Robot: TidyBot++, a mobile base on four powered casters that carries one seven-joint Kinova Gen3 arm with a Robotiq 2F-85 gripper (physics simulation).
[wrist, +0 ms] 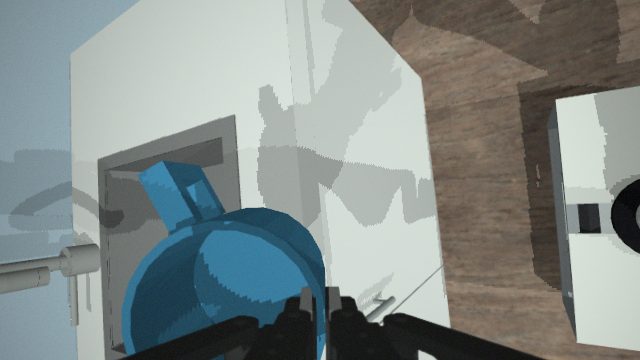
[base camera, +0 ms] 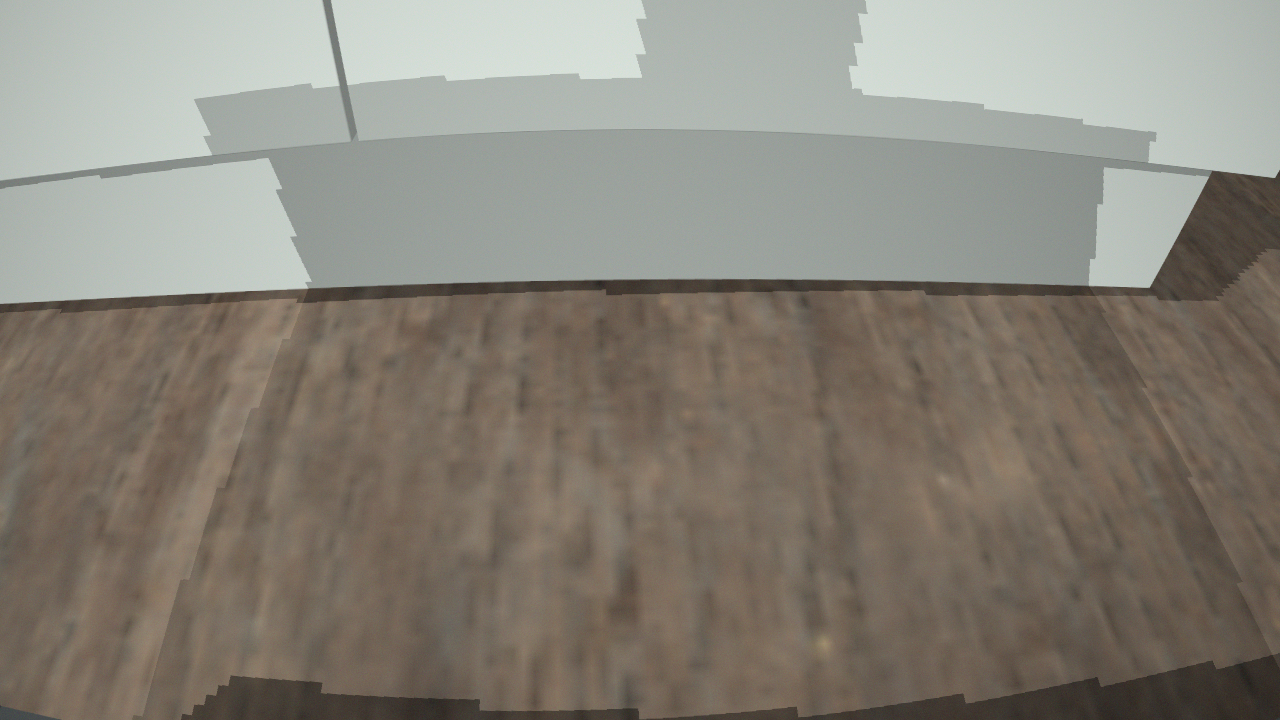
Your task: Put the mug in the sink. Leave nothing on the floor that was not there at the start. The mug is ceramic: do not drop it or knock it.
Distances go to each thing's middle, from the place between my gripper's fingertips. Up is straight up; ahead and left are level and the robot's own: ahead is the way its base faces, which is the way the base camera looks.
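There is the blue mug (wrist: 213, 267), and I find that my gripper is 5 cm short of it and 1 cm to the left of it.
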